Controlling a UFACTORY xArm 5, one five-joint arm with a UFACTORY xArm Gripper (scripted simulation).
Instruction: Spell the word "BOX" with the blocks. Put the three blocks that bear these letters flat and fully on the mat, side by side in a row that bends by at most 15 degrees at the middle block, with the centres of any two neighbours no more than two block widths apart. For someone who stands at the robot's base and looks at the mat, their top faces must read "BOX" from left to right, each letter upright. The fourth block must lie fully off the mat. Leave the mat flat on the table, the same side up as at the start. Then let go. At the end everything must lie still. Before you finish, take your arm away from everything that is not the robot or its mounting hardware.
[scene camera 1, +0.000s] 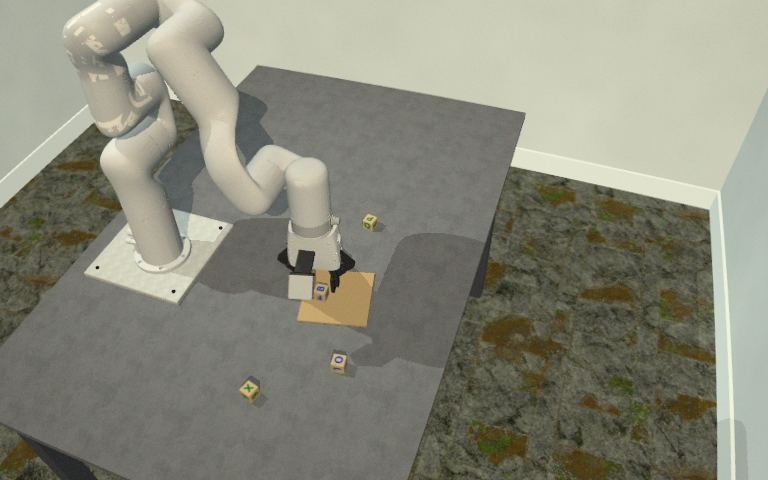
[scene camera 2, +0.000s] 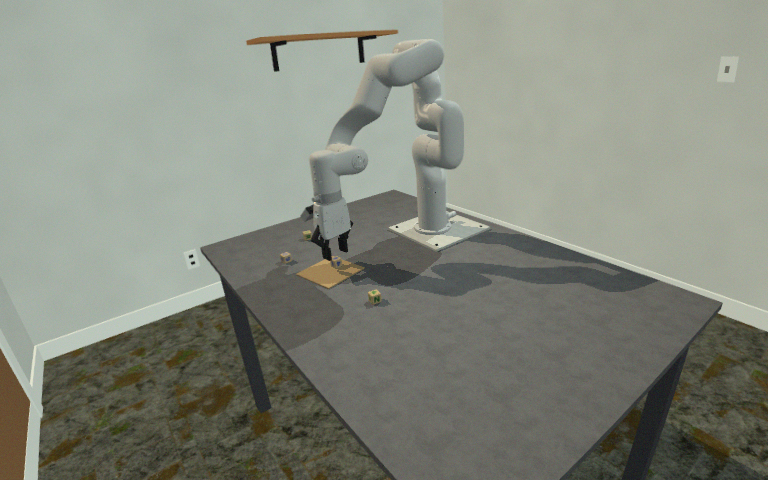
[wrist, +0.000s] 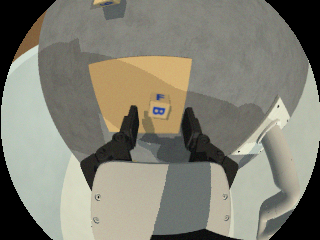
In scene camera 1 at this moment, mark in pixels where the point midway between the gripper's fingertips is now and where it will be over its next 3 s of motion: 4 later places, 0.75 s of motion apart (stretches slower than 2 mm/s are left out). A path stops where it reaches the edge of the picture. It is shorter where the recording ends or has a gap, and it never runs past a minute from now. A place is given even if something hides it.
My gripper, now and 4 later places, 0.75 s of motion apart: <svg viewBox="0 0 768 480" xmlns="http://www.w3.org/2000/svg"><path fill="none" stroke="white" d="M318 286L319 292L320 296L319 284L316 264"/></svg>
